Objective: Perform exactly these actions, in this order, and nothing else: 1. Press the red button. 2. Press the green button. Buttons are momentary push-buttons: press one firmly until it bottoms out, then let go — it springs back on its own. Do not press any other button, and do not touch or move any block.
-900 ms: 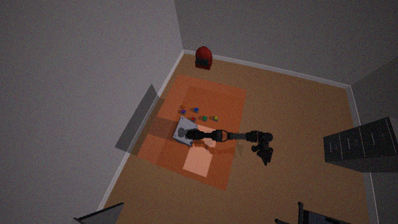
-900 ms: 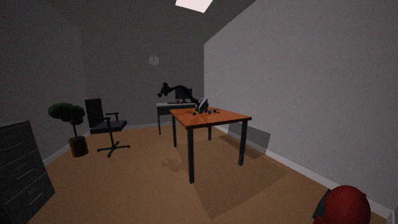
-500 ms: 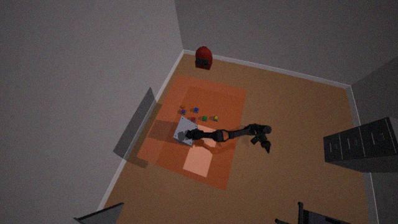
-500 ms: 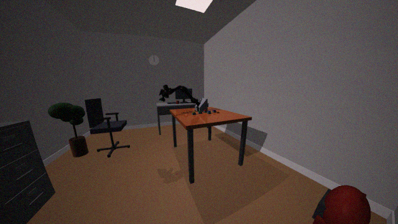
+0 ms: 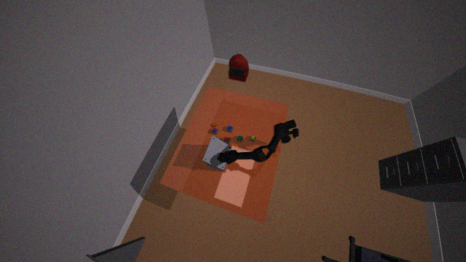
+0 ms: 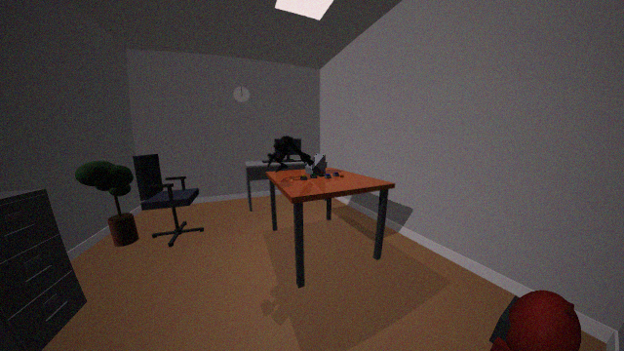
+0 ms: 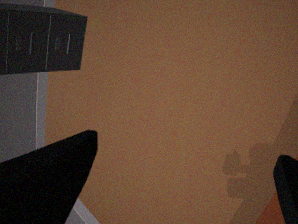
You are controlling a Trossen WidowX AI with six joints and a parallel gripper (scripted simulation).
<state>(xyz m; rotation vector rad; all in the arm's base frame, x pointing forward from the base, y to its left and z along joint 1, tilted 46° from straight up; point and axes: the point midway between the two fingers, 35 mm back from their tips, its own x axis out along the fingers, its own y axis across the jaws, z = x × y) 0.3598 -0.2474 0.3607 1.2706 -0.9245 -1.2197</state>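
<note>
Right now the red button is 510 mm to the left of my gripper tip, 180 mm behind it and 90 mm below it. Round my gripper tip: purple button (650 mm to the left, 150 mm behind, 90 mm below); blue button (530 mm to the left, 90 mm below, 70 mm behind); green button (400 mm to the left, 120 mm behind, 90 mm below).
</note>
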